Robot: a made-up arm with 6 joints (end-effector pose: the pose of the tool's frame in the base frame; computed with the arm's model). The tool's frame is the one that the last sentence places.
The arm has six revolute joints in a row. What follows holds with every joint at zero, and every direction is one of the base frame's.
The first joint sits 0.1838 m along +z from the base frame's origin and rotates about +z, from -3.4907 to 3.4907 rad.
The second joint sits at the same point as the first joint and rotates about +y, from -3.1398 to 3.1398 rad.
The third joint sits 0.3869 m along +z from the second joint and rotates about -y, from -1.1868 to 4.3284 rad.
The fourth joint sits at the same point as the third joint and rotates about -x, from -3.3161 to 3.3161 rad.
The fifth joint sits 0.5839 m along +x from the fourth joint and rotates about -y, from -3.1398 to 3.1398 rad.
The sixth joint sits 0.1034 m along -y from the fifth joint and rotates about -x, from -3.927 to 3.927 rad.
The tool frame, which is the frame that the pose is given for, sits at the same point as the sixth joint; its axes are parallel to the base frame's.
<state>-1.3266 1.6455 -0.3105 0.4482 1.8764 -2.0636</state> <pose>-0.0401 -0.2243 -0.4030 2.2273 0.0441 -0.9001</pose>
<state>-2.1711 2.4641 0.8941 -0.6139 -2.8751 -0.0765</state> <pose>-0.1734 -0.1036 -0.7016 -3.0668 -1.3037 0.3583</pose>
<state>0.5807 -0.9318 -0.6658 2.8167 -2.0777 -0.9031</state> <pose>0.1503 0.2159 0.5999 0.4743 -0.7366 -2.1746</pose>
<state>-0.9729 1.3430 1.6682 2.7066 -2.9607 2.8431</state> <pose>0.5933 -0.7045 0.4990 3.0236 0.1604 2.2456</pose>
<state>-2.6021 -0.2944 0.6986 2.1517 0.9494 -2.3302</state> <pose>-0.0860 -0.1176 1.0904 -0.3212 -0.2465 -1.8255</pose>
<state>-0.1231 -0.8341 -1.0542 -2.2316 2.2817 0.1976</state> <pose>0.2712 0.0304 0.2366 0.7479 0.3167 -2.5837</pose>
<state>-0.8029 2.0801 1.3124 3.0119 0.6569 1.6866</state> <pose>0.6067 -0.4807 -0.4007 2.0387 1.4011 -0.3162</pose>
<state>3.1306 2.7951 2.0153 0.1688 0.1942 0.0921</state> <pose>-0.5576 0.1081 -0.5783 -0.2362 0.5879 -3.1136</pose>
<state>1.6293 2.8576 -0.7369 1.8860 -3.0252 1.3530</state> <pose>-0.0051 -0.4607 -0.0205 0.4763 0.4859 1.5041</pose>
